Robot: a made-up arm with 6 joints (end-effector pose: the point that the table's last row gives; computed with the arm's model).
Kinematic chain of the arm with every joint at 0, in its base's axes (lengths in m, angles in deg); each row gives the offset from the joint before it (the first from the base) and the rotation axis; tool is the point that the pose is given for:
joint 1: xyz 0 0 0.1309 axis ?
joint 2: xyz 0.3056 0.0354 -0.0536 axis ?
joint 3: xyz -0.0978 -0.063 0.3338 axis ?
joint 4: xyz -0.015 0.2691 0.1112 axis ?
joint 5: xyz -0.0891 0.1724 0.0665 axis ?
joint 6: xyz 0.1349 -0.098 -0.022 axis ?
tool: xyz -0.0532 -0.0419 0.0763
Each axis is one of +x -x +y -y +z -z.
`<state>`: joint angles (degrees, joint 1 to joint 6).
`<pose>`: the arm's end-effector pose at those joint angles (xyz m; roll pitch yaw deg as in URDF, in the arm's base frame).
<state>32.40 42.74 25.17 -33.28 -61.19 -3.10</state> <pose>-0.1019 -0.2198 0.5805 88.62 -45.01 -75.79</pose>
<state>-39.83 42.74 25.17 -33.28 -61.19 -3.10</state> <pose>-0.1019 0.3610 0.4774 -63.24 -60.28 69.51</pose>
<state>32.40 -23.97 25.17 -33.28 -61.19 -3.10</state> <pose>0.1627 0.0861 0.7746 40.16 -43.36 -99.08</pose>
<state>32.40 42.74 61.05 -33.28 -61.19 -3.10</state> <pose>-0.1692 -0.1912 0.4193 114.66 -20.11 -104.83</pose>
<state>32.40 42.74 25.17 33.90 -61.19 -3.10</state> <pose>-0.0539 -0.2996 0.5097 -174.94 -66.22 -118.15</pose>
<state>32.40 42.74 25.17 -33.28 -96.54 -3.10</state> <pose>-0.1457 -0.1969 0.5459 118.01 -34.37 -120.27</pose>
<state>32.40 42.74 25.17 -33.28 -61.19 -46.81</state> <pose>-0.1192 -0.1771 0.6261 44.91 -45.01 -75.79</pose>
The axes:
joint 1: +x
joint 2: +z
joint 3: -y
joint 4: +z
joint 5: +y
joint 6: +x

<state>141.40 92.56 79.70 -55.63 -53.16 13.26</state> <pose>0.0459 0.0928 -0.3083 -93.93 54.23 25.67</pose>
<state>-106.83 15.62 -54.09 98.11 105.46 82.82</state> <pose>0.2957 0.2974 -0.0427 -100.62 -37.68 -146.44</pose>
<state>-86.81 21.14 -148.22 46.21 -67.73 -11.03</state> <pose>0.3958 0.1262 -0.1006 -78.22 23.67 -80.70</pose>
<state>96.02 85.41 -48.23 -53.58 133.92 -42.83</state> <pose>-0.0404 -0.3296 0.1192 64.05 47.90 157.93</pose>
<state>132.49 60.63 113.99 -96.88 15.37 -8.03</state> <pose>-0.0138 -0.0710 -0.1153 -119.96 9.32 8.47</pose>
